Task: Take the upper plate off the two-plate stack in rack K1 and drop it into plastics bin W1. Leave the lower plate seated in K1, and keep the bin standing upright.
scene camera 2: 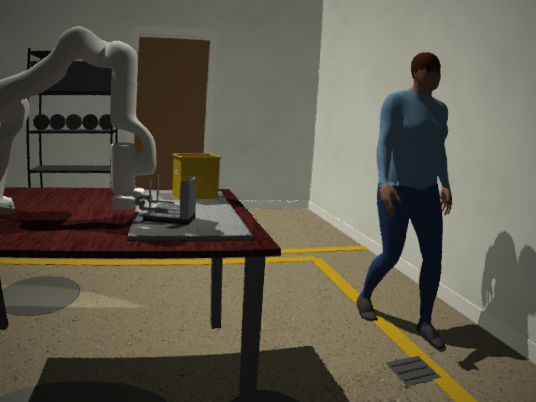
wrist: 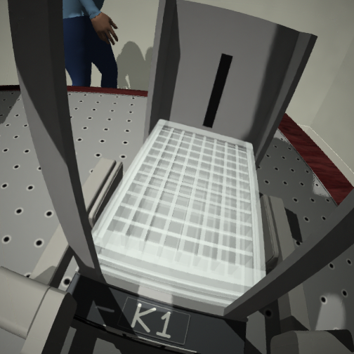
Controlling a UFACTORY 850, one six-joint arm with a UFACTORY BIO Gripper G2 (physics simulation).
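The upper plate [wrist: 185, 200], white and gridded, lies level in rack K1 [scene camera 2: 188, 199] [wrist: 200, 55], with its far end near the rack's tall slotted wall. Rim layers show below its near edge; the lower plate is mostly hidden beneath it. My gripper [scene camera 2: 166, 206] [wrist: 189, 196] is low at the rack, one finger against each long side of the plate, shut on the upper plate. In the scene view I cannot make out the two plates apart. Yellow bin W1 [scene camera 2: 202, 177] stands upright behind the rack in the scene view; it does not show in the wrist view.
Two upright posts of the rack rise at its near corners. Rack and bin stand on a grey perforated board [scene camera 2: 215, 228] on the dark red table [scene camera 2: 65, 242]. A person [scene camera 2: 412, 140] [wrist: 85, 45] is beyond the table, near the wall. A black shelf unit [scene camera 2: 75, 132] stands behind the arm.
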